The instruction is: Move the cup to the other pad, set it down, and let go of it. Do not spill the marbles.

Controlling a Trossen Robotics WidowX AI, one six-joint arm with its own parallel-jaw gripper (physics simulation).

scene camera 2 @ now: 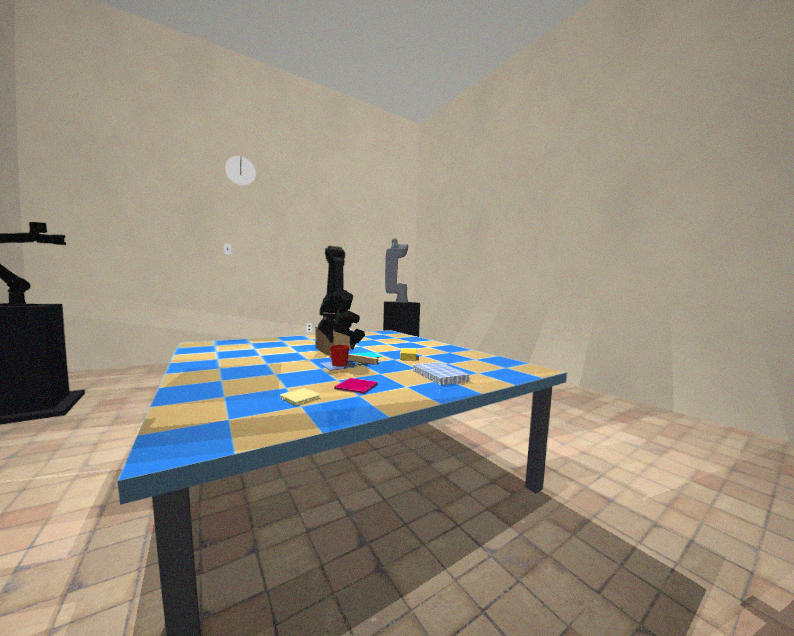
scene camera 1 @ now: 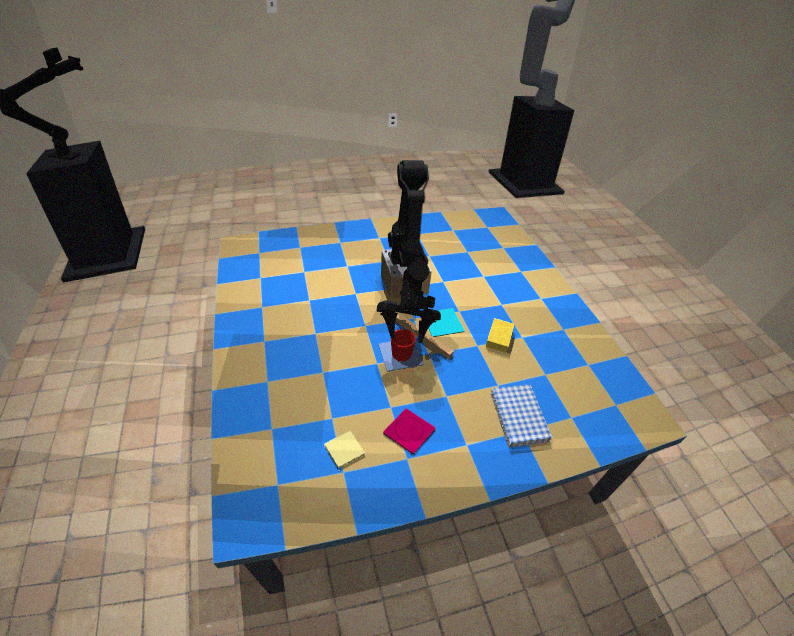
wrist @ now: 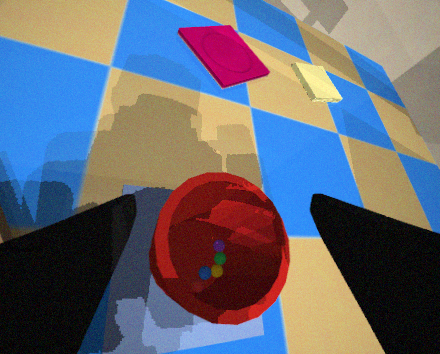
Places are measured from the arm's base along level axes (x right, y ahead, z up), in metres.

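Pixels of known places: gripper, fingertip midpoint: (scene camera 2: pixel 342 345) (scene camera 1: pixel 406 340) (wrist: pixel 224 202).
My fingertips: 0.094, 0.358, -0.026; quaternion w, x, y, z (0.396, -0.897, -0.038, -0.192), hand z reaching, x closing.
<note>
Ahead of a thing's pixels: the offset from my fingertips to its top centre, as dx, dy, dz. "*": to the spot under its first point.
A red cup @(+0.004, -0.017, -0.005) (scene camera 1: pixel 402 345) (scene camera 2: pixel 339 355) (wrist: pixel 220 250) stands upright on a pale blue-grey pad @(+0.007, -0.020, -0.077) (scene camera 1: pixel 388 361) (wrist: pixel 200 336). Several marbles @(+0.024, -0.021, -0.060) (wrist: pixel 217 259), among them purple, green, yellow and blue ones, lie at the bottom inside the cup. The magenta pad @(+0.069, +0.245, -0.072) (scene camera 1: pixel 408 430) (scene camera 2: pixel 355 385) (wrist: pixel 225 55), with a circle outline, lies flat nearer the table's front edge. My gripper (scene camera 1: pixel 406 340) (wrist: pixel 224 202) is wide open, with its fingers on either side of the cup's rim. In the wrist view, gaps show between the cup and both fingers, with the left gap smaller.
A wooden bar @(* -0.107, -0.006, -0.058) (scene camera 1: pixel 437 345) lies close to the right of the cup. A cyan square @(* -0.184, -0.114, -0.077) (scene camera 1: pixel 446 321) lies behind it. A yellow block @(-0.324, +0.001, -0.050) (scene camera 1: pixel 501 334) and a checkered blue-and-white box @(-0.239, +0.292, -0.055) (scene camera 1: pixel 521 415) are to the right. A pale yellow square @(* +0.246, +0.257, -0.070) (scene camera 1: pixel 344 449) (wrist: pixel 317 82) lies beside the magenta pad.
</note>
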